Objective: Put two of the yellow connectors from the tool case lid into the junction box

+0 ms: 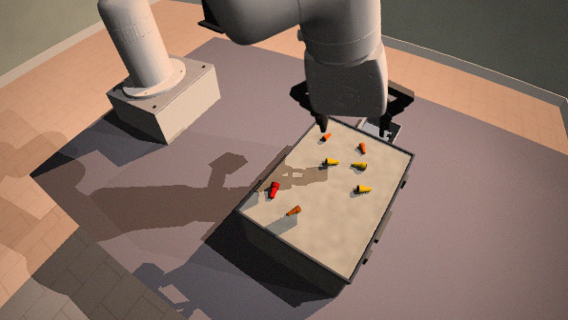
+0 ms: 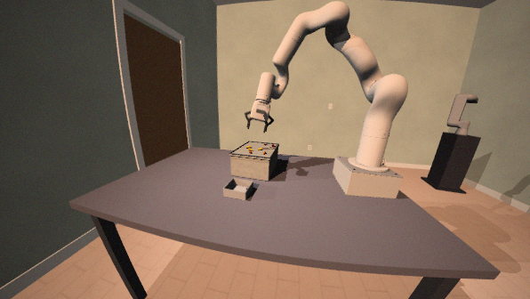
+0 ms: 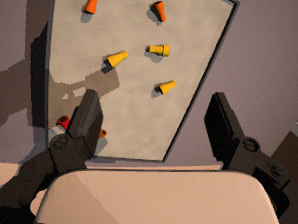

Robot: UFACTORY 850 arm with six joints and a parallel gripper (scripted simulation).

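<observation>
My hand is 1 cm short of the tool case, 3 cm to the left of it and 15 cm above it. From my hand the other things lie so: red connector (6 cm behind, 12 cm to the right, 11 cm below).
</observation>
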